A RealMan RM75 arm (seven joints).
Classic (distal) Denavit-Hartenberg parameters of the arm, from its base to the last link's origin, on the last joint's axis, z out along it. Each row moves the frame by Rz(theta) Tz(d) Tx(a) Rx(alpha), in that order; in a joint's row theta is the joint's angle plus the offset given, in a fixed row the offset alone. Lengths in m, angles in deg.
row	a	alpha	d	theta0
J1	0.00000	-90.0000	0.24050	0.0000
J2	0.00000	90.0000	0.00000	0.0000
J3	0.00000	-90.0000	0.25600	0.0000
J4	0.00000	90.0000	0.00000	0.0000
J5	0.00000	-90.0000	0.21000	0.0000
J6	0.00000	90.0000	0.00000	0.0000
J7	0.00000	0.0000	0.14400	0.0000
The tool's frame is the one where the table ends.
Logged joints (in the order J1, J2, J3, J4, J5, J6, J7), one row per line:
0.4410, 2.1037, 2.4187, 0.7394, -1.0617, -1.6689, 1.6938
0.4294, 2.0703, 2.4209, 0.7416, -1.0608, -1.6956, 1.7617
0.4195, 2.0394, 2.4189, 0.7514, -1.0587, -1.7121, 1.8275
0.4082, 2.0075, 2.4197, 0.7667, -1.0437, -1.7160, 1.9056
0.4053, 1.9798, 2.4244, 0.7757, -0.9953, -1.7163, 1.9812
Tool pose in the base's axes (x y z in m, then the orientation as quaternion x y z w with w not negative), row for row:
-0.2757, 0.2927, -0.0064, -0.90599, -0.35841, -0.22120, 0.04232
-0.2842, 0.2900, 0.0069, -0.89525, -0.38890, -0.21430, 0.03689
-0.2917, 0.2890, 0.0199, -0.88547, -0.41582, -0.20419, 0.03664
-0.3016, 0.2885, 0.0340, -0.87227, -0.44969, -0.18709, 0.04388
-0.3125, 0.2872, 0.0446, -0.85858, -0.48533, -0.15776, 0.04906
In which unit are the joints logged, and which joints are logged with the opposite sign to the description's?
The joints are logged in radians. Opposite sign: J1, J2, J3, J4, J6, J7.
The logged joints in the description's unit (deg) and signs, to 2 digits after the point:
-25.27, -120.53, -138.58, -42.36, -60.83, 95.62, -97.05
-24.60, -118.62, -138.71, -42.49, -60.78, 97.15, -100.94
-24.04, -116.85, -138.59, -43.05, -60.66, 98.10, -104.71
-23.39, -115.02, -138.64, -43.93, -59.80, 98.32, -109.18
-23.22, -113.43, -138.91, -44.44, -57.03, 98.34, -113.51

